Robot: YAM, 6 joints.
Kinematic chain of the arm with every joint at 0, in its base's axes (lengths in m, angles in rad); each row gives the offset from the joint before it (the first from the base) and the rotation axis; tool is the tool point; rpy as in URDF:
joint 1: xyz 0 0 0.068 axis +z
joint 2: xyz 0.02 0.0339 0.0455 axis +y
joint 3: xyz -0.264 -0.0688 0 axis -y
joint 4: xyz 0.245 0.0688 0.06 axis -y
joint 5: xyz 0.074 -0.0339 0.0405 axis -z
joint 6: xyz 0.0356 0 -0.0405 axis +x
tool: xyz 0 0 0 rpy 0 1.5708 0
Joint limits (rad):
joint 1: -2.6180..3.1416
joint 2: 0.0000..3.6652
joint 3: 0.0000..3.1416
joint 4: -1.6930..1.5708
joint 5: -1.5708..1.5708
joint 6: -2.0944..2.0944
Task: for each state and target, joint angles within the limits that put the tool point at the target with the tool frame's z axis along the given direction. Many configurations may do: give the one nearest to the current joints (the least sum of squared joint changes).
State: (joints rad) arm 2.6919 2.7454 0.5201 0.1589 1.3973 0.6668
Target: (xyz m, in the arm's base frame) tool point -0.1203 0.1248 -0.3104 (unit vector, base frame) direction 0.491 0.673 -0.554
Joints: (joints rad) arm 2.5097 3.5161 1.3184 0.6293 0.9839 0.6668
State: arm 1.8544 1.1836 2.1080 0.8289 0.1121 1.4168
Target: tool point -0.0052 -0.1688 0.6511 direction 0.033 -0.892 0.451
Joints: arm 1.5243 1.1153 2.3468 1.4408 0.0745 1.4168
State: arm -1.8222 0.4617 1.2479 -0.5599 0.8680 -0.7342
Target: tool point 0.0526 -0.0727 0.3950 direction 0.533 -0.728 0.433
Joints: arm -0.9476 0.3948 0.7079 0.1344 -0.0079 -0.7342
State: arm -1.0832 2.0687 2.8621 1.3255 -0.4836 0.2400
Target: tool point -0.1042 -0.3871 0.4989 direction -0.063 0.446 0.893
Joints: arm -1.8186 2.6369 3.0782 1.5663 0.1713 0.2400
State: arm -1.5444 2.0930 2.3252 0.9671 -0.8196 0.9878
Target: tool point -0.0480 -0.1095 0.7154 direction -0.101 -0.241 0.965
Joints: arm -1.9853 1.4760 2.4166 0.3658 -0.0046 0.9878
